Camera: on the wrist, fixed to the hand. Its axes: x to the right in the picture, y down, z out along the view.
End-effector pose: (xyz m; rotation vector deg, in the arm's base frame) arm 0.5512 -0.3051 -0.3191 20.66 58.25 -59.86
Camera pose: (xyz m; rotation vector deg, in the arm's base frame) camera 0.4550 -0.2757 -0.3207 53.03 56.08 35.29
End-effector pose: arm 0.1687 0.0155 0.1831 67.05 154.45 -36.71
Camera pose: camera 0.1421 -0.0119 0.2762 159.32 69.18 22.40
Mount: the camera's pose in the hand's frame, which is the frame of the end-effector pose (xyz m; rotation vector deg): -0.0264 -0.0664 -0.0708 -19.78 29.72 87.05
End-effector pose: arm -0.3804 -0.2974 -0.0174 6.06 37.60 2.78
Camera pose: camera -0.4438 -0.3596 -0.0647 13.84 53.87 96.87
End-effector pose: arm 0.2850 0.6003 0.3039 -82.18 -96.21 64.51
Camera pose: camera 0.3248 0.5860 0.3952 171.50 10.20 -51.66
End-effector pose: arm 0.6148 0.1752 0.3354 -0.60 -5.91 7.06
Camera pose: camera 0.6042 0.1058 0.2634 -26.83 24.67 92.17
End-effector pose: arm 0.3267 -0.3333 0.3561 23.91 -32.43 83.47
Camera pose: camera 0.3996 -0.3184 0.2885 -50.51 -40.19 153.61
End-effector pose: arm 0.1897 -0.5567 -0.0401 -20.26 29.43 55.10
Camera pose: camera 0.2154 -0.6455 -0.0798 -29.73 65.17 141.90
